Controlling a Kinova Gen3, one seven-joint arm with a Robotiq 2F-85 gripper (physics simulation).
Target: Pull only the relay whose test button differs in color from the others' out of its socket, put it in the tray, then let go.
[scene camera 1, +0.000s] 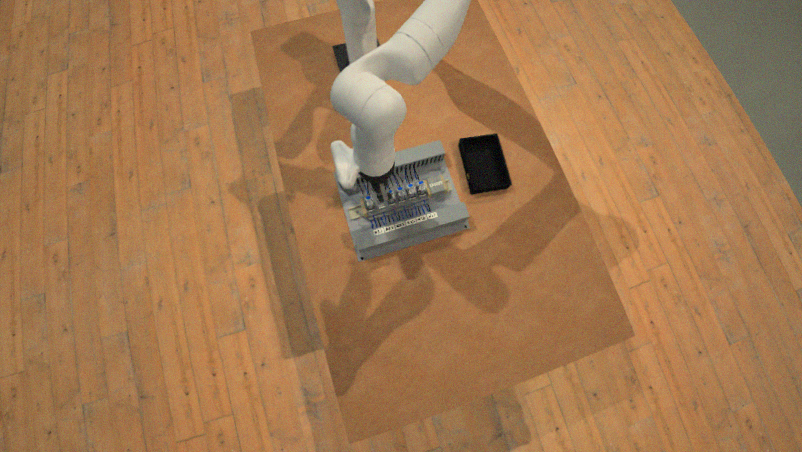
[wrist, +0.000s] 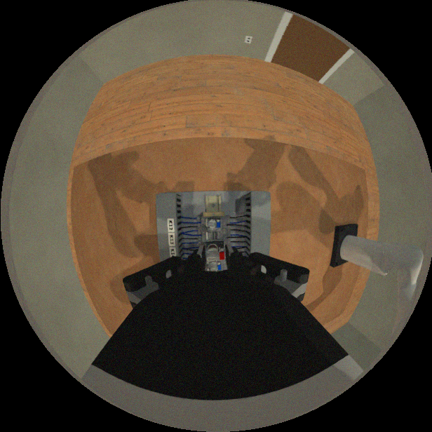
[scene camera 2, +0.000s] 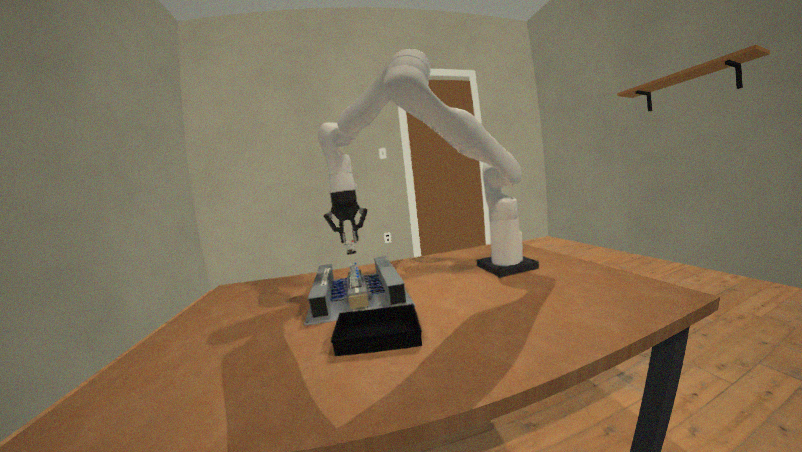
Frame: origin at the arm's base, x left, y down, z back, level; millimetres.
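Seen in the pictures: gripper, fingertip midpoint: (scene camera 1: 378, 187) (scene camera 2: 350, 243); arm's base at its link origin: (scene camera 2: 506, 261).
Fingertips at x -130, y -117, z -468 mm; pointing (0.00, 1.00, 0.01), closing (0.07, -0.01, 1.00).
Offsets run from my fingertips to a thing's middle. "spot": to the spot under its first point. Level surfaces: height alone.
The relay with the red test button @(dx +3, dy +13, dz +0 mm) (scene camera 2: 350, 247) (wrist: 215, 254) is a small clear block between my fingertips. My gripper (scene camera 2: 349, 241) (wrist: 215, 251) is shut on it and holds it upright, above the relay row and apart from it in the scene camera 2 view. In the scene camera 1 view the arm hides most of the gripper. Several relays with blue test buttons @(dx +87, dy +92, dz -9 mm) (scene camera 1: 411, 190) (wrist: 213, 224) sit in sockets on the rail of the grey panel @(dx +59, dy +134, dz -6 mm) (scene camera 1: 412, 238) (scene camera 2: 390, 280) (wrist: 261, 220). The black tray @(spot: dx +336, dy +136, dz +1 mm) (scene camera 1: 486, 163) (scene camera 2: 377, 331) stands beside the panel, with no relay visible in it.
Two raised grey wire ducts @(dx +50, dy +106, dz -100 mm) (scene camera 2: 320, 291) (wrist: 167, 212) flank the relay row, with blue wires between. White labels @(spot: dx +35, dy +76, dz -88 mm) (scene camera 1: 405, 223) (wrist: 171, 239) lie along one duct. The arm's black base plate (scene camera 2: 508, 266) (wrist: 344, 245) stands on the brown table @(dy +139 mm) (scene camera 1: 505, 359) (scene camera 2: 460, 348).
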